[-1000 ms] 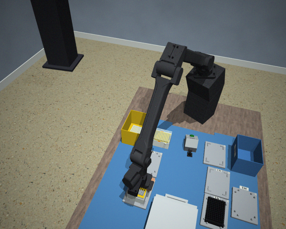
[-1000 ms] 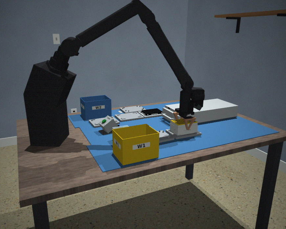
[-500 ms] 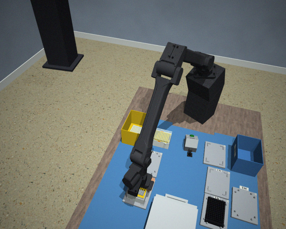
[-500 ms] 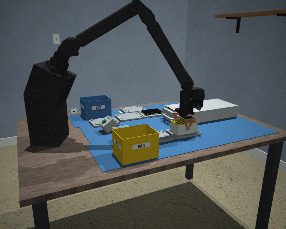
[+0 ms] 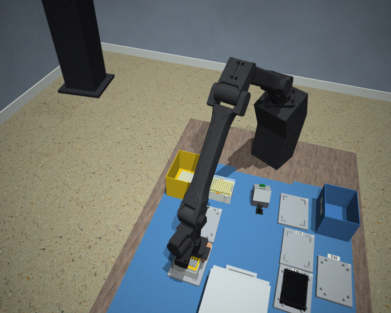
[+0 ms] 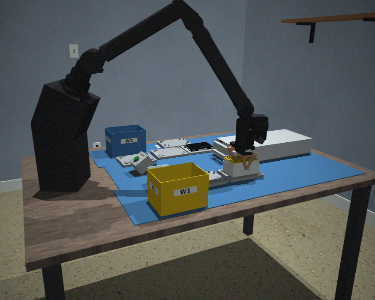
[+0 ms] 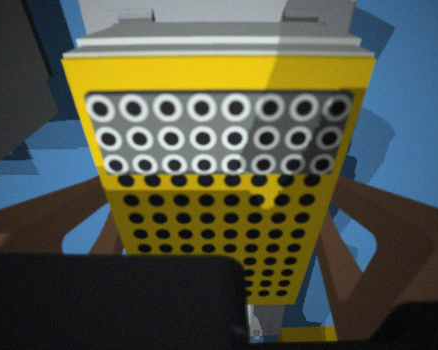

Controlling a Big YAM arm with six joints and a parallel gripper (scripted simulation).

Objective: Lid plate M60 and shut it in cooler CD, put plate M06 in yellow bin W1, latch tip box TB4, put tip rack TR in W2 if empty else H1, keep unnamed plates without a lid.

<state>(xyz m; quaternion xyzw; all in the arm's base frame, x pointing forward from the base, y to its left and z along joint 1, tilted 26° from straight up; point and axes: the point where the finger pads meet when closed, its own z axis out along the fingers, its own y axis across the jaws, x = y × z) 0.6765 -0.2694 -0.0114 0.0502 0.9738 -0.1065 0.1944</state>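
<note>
The nest N2 is 40 mm below my hand. Round my hand: tip rack TR (10 mm behind, 10 mm above); nest N4 (180 mm behind, 20 mm to the left, 40 mm below); clear plate lid (130 mm ahead, 170 mm to the left, 20 mm below).
</note>
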